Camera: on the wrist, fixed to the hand. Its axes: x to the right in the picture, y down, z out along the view.
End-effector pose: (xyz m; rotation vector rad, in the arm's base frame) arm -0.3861 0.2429 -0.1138 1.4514 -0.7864 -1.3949
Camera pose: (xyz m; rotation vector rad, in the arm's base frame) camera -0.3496 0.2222 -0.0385 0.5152 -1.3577 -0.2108
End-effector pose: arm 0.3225 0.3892 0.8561 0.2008 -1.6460 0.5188
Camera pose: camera 0.3104 0.4722 0.8361 -1.1133 -1.5131 1.5534
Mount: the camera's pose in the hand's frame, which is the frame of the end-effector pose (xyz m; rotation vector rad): -0.0038 0.0825 -0.0248 -0.0163 0.0517 1.4666
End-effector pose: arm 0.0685 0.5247 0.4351 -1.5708 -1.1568 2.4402
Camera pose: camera 0.1196 0.4775 0.3842 1.5394 -0.1345 -1.3748
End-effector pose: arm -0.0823 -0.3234 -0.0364 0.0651 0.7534 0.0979
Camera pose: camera -0.1074 -0.2413 -0.0441 0.5946 0.6212 1.5004
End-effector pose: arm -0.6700 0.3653 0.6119 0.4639 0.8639 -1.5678
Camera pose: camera -0.5941 0.3866 0.5770 0.8503 0.3365 -0.1913
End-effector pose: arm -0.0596 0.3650 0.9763 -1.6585 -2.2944 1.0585
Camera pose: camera 0.0187 0.3860 0.9469 2.6128 0.5589 -0.7955
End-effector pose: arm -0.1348 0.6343 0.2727 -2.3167 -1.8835 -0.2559
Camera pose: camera -0.0558 0.6085 0.2956 -2.8952 0.1544 -0.1101
